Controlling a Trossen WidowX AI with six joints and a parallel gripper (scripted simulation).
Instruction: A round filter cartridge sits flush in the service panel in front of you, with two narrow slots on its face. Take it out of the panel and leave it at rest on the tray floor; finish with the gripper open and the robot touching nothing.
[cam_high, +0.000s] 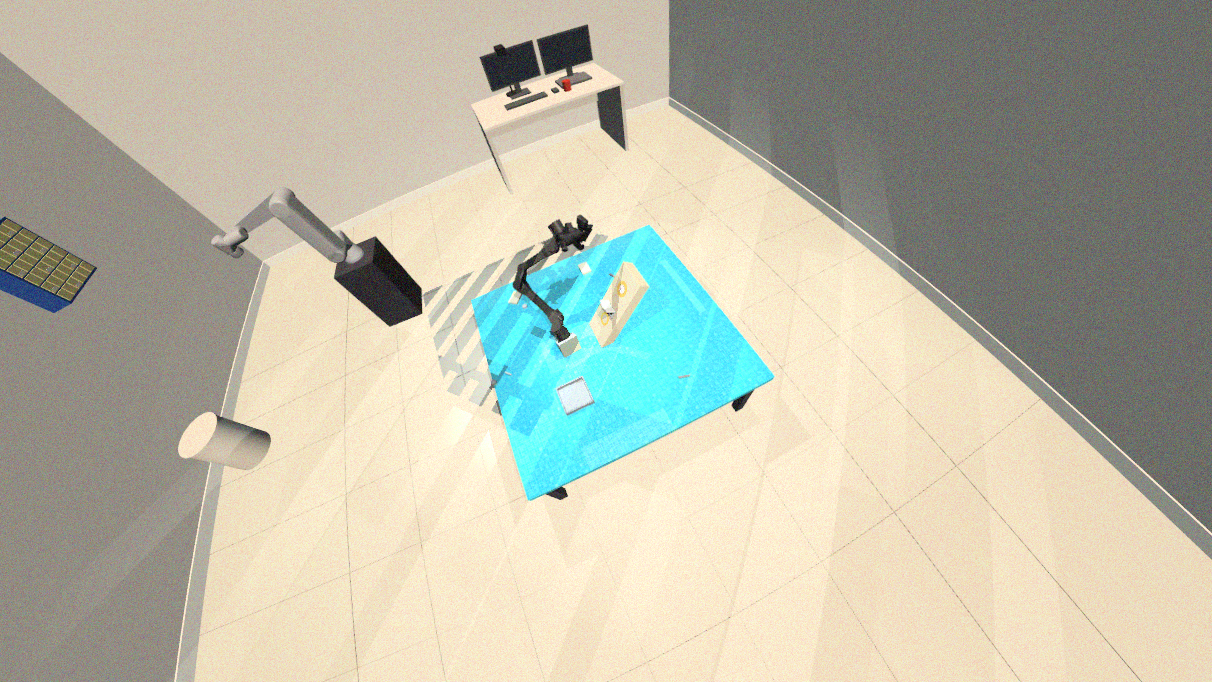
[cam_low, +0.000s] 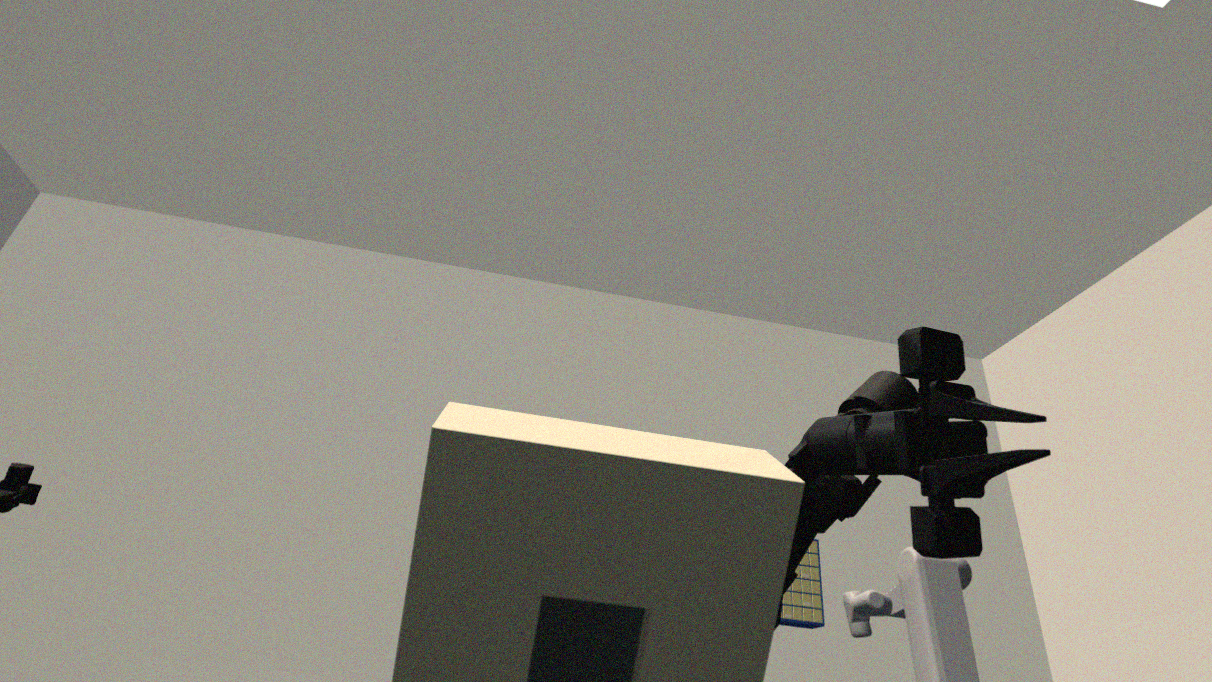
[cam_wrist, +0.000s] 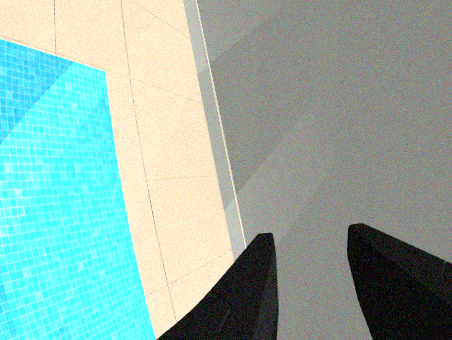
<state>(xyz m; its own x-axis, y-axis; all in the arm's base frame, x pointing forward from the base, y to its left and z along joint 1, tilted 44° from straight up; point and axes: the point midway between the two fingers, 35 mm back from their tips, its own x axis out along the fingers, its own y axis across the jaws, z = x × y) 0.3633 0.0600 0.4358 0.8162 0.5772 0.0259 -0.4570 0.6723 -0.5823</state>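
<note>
Right now the white round filter cartridge is 330 mm to the right of my gripper tip, 160 mm below it and 30 mm ahead of it. The rest, counted from my gripper tip: grey tray 640 mm to the right, 420 mm below, 390 mm behind.
</note>
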